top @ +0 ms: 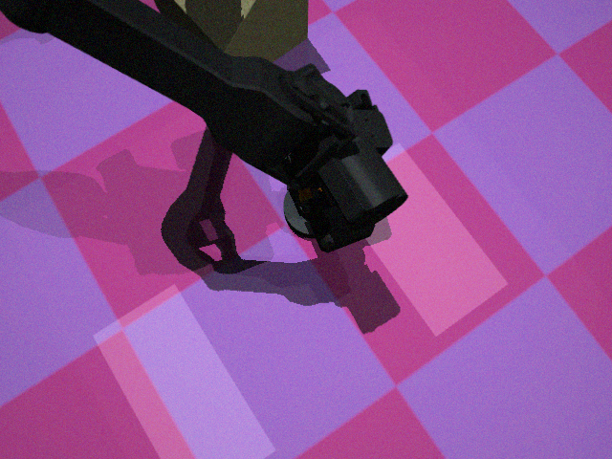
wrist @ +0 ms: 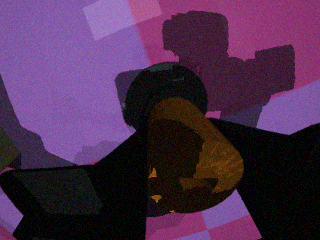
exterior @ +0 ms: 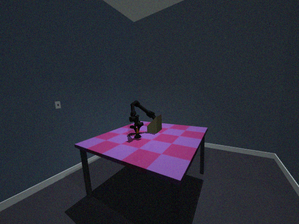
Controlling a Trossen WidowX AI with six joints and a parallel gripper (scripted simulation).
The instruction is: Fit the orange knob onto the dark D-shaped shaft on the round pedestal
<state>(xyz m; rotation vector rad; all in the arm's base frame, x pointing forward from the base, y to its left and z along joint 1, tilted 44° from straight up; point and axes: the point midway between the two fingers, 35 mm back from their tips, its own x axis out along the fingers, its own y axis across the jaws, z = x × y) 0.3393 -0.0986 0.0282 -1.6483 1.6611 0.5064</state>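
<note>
My gripper tip is 2 cm below the orange knob. Also, from my gripper tip: dark round pedestal (4 cm below).
</note>
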